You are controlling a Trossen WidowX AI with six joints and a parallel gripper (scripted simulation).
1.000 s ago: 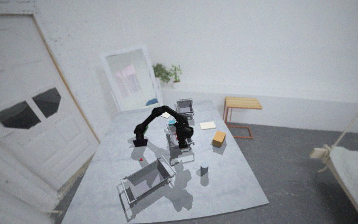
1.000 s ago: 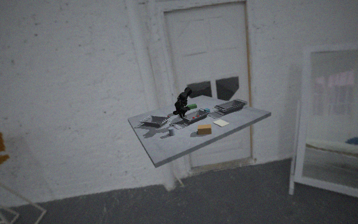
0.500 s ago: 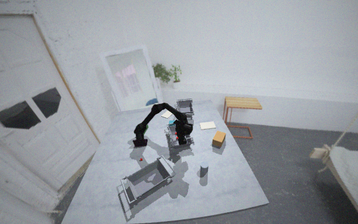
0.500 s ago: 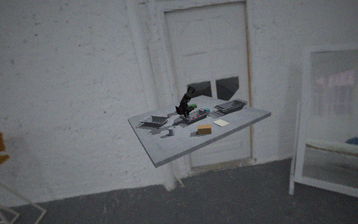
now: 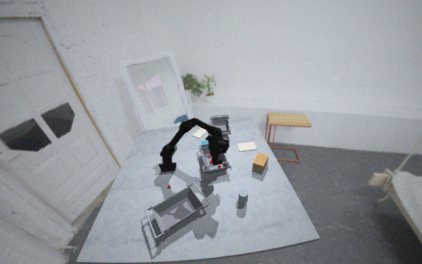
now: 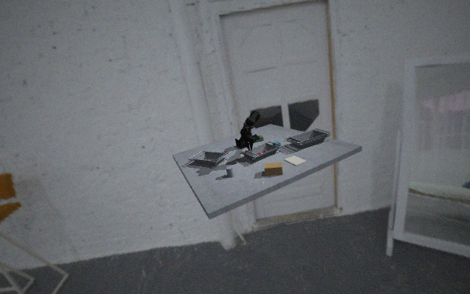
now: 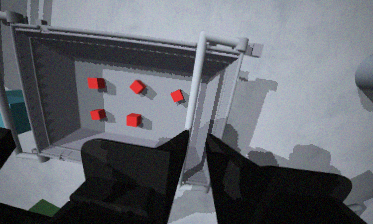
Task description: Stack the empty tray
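Right now my gripper tip is 6 cm past the teal block, 31 cm to the right of it and 7 cm above it. Also, from my gripper tip: grey cylinder (12 cm ahead, 26 cm to the right, 5 cm below); then orange box (33 cm ahead, 2 cm to the right, 6 cm below); then red block (36 cm behind, 7 cm to the right, 8 cm below).
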